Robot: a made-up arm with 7 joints. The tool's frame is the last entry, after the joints.
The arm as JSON. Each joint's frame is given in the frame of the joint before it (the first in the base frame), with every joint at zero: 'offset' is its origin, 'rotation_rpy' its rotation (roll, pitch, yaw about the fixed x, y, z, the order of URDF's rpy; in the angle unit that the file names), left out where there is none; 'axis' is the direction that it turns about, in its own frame. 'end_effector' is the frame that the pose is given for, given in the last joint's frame.
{
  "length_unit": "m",
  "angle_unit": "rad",
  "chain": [
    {
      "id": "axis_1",
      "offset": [
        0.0,
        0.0,
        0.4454
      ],
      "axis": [
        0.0,
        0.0,
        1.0
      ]
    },
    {
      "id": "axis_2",
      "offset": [
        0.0,
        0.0,
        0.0
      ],
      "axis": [
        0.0,
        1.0,
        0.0
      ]
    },
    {
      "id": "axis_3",
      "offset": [
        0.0,
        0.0,
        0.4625
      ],
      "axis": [
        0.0,
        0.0,
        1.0
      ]
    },
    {
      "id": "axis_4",
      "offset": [
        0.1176,
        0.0,
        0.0
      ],
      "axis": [
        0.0,
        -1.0,
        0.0
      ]
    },
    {
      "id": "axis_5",
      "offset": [
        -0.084,
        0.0,
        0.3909
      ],
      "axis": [
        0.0,
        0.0,
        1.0
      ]
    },
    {
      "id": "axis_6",
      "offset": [
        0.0,
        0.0,
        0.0
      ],
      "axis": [
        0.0,
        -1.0,
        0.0
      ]
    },
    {
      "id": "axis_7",
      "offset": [
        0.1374,
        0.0,
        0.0
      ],
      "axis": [
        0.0,
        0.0,
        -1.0
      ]
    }
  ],
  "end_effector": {
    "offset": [
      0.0,
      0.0,
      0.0
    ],
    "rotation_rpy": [
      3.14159,
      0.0,
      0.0
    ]
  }
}
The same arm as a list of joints. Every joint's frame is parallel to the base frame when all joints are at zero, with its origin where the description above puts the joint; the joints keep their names.
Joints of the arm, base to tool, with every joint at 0 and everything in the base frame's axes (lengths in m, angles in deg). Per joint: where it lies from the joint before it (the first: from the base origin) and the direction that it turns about. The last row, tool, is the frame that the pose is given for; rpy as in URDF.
axis_1: axis +z origin 0 0 0.4454
axis_2: axis +y origin 0 0 0
axis_3: axis +z origin 0 0 0.4625
axis_4: axis -y origin 0.1176 0 0
axis_5: axis +z origin -0.084 0 0.3909
axis_6: axis -y origin 0 0 0
axis_7: axis -z origin 0.1374 0 0
tool: origin 0 0 0 rpy 180 0 0

